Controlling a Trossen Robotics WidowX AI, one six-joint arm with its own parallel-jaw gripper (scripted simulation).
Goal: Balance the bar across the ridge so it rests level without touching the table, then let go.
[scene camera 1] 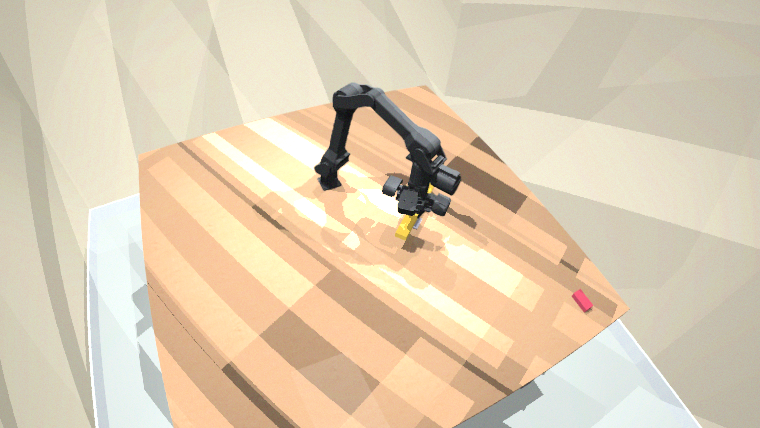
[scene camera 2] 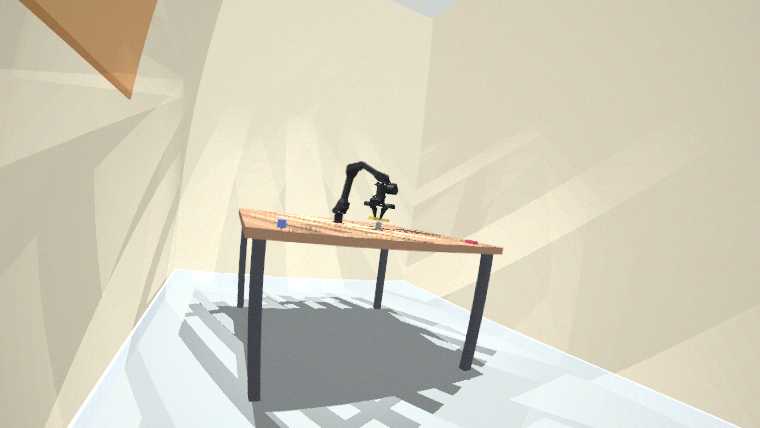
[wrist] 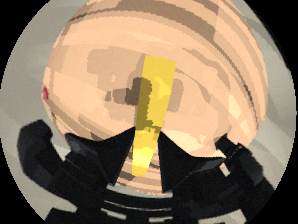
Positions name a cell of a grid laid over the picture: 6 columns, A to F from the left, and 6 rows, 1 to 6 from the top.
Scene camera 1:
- my gripper: D4
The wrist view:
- my gripper: C4
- yellow bar: D3, held by my gripper
